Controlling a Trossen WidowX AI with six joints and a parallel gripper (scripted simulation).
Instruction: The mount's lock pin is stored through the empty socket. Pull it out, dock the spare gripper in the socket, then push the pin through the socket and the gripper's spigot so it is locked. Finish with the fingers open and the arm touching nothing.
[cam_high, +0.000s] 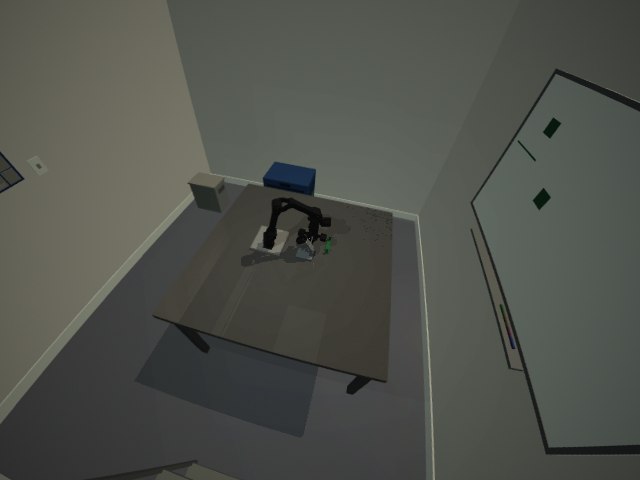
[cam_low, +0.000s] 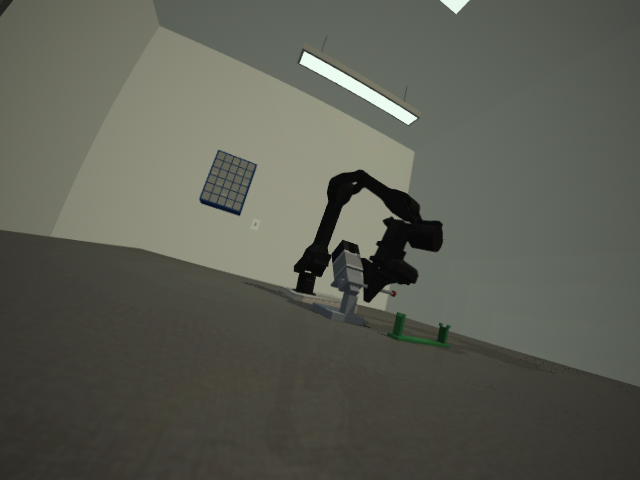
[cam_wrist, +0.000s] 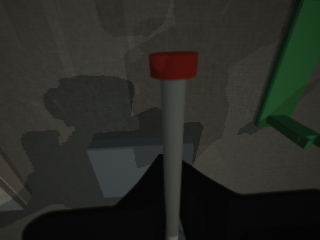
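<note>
Right now my gripper tip is 50 mm to the left of the grey mount and 10 mm past it. Round my gripper tip: green cradle (110 mm ahead, 70 mm to the left, 30 mm below); then spare gripper (70 mm above, 60 mm to the right, 20 mm behind).
</note>
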